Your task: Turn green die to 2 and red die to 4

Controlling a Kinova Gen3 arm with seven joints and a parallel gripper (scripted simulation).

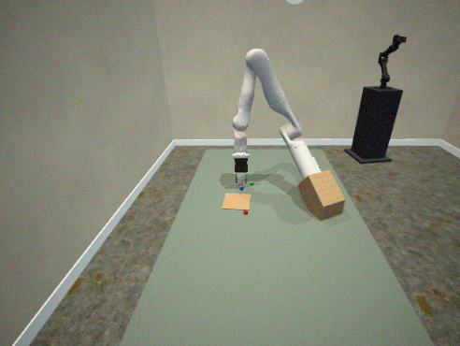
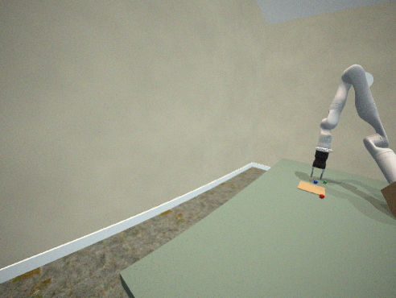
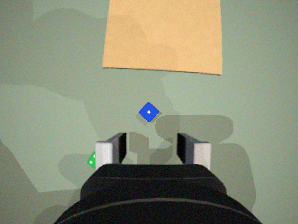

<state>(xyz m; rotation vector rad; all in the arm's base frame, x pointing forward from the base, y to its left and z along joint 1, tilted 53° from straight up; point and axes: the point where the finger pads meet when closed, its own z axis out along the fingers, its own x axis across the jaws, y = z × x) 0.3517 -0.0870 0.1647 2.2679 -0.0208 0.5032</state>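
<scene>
Right now the blue die is 30 mm to the left of my hand and 40 mm below it. From my hand the other things lie so: red die 10 mm ahead, 250 mm to the left, 40 mm below; tan mat 40 mm ahead, 140 mm to the left, 40 mm below; green die 60 mm behind, 10 mm to the right, 40 mm below.
</scene>
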